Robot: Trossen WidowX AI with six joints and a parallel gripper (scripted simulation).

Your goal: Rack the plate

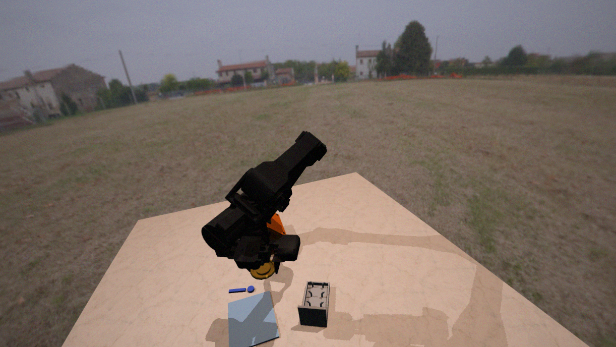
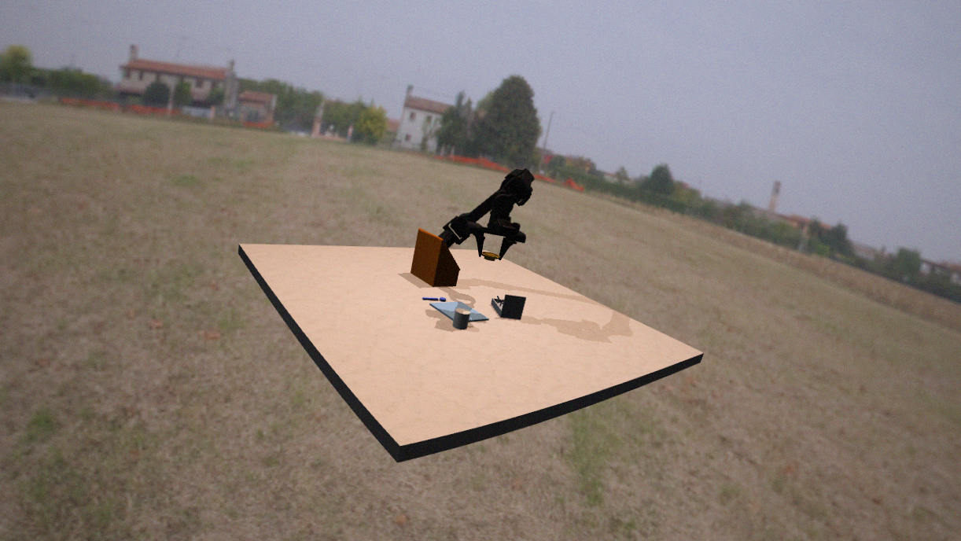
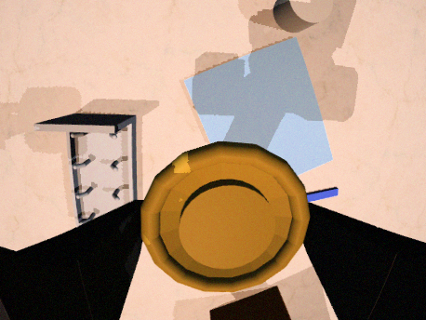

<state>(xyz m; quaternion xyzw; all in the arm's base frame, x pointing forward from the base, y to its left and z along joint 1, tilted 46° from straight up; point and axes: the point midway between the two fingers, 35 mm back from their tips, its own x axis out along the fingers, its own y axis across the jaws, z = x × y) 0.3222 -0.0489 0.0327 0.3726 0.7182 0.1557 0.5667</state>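
The dish rack is 16 cm below my gripper tip and 12 cm to the left of it. Round my gripper tip: blue spoon 18 cm below, 12 cm behind, 9 cm to the right; yellow plate 1 cm above; light blue mat 18 cm below, 7 cm to the right, 1 cm behind.
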